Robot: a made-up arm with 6 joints. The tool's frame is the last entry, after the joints. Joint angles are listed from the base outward.
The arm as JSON. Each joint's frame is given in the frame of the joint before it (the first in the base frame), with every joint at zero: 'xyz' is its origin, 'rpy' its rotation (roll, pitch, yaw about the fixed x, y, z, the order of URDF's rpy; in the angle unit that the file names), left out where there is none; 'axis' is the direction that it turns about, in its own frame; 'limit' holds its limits. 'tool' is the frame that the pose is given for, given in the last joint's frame.
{
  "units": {
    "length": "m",
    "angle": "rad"
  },
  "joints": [
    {
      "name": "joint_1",
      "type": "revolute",
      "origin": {
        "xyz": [
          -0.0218,
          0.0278,
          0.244
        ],
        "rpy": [
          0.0,
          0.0,
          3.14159
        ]
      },
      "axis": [
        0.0,
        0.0,
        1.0
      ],
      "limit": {
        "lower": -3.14,
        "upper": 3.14
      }
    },
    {
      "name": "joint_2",
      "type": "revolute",
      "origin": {
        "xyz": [
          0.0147,
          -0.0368,
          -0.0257
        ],
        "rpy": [
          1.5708,
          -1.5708,
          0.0
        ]
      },
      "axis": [
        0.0,
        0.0,
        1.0
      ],
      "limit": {
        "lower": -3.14,
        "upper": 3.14
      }
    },
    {
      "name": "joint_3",
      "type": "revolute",
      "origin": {
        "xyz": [
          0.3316,
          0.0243,
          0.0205
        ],
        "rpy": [
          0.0,
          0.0,
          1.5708
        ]
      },
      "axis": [
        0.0,
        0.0,
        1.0
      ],
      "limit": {
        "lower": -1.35,
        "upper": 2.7
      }
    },
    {
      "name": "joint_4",
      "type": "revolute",
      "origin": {
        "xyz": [
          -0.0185,
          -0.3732,
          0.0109
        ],
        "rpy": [
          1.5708,
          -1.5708,
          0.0
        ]
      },
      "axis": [
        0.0,
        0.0,
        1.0
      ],
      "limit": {
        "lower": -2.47,
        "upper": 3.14
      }
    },
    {
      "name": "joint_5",
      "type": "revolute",
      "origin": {
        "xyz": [
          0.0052,
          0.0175,
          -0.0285
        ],
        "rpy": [
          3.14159,
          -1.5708,
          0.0
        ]
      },
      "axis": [
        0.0,
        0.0,
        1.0
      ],
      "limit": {
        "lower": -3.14,
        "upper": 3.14
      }
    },
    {
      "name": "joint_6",
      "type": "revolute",
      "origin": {
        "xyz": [
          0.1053,
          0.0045,
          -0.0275
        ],
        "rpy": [
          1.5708,
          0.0,
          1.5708
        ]
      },
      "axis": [
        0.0,
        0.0,
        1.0
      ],
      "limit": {
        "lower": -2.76,
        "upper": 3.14
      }
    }
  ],
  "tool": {
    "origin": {
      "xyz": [
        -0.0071,
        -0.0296,
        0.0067
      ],
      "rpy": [
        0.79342,
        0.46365,
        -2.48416
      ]
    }
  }
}
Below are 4 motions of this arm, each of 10 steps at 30 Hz.
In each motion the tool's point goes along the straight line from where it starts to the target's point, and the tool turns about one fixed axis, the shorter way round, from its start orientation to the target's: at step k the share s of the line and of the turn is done. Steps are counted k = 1, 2, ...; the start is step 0. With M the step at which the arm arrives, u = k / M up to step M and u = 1 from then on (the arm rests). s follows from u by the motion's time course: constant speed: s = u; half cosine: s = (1 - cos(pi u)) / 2; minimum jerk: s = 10 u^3 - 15 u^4 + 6 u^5.
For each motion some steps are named. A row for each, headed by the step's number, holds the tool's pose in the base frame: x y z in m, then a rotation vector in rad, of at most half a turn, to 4 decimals.
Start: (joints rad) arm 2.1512 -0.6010 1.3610 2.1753 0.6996 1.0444
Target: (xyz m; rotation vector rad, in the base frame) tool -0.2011 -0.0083 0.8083 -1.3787 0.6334 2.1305
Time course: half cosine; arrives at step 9
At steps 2, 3, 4, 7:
2: -0.1976 0.0109 0.8210 -1.3021 0.7928 2.2056
3: -0.1981 0.0080 0.8191 -1.3142 0.7687 2.1948
4: -0.1988 0.0045 0.8167 -1.3288 0.7391 2.1812
7: -0.2006 -0.0058 0.8100 -1.3691 0.6544 2.1409

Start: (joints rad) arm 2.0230 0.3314 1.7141 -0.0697 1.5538 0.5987
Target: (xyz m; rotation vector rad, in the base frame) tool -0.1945 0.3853 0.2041 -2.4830 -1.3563 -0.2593
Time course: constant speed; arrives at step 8
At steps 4, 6, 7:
4: -0.1956 0.3740 0.2561 -2.4195 -1.3449 -0.2336
6: -0.1951 0.3797 0.2301 -2.4512 -1.3507 -0.2464
7: -0.1948 0.3825 0.2171 -2.4671 -1.3535 -0.2528

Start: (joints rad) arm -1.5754 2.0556 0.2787 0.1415 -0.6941 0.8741
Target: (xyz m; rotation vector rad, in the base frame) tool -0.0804 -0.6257 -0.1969 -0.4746 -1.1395 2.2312
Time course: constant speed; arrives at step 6
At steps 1, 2, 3, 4, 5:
1: -0.0242 -0.6198 -0.2042 -0.3688 -1.1057 2.3545
2: -0.0354 -0.6210 -0.2028 -0.3904 -1.1129 2.3301
3: -0.0467 -0.6222 -0.2013 -0.4118 -1.1199 2.3056
4: -0.0579 -0.6233 -0.1998 -0.4329 -1.1266 2.2810
5: -0.0692 -0.6245 -0.1984 -0.4539 -1.1332 2.2562

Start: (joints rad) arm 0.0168 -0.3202 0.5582 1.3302 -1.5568 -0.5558
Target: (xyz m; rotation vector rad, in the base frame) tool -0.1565 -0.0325 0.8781 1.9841 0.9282 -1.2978
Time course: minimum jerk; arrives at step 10
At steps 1, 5, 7, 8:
1: -0.0468 -0.0407 0.8623 2.1304 0.9911 -1.9613
5: -0.1012 -0.0367 0.8701 2.0719 0.9667 -1.6242
7: -0.1385 -0.0339 0.8755 2.0155 0.9421 -1.4025
8: -0.1501 -0.0330 0.8772 1.9956 0.9333 -1.3348

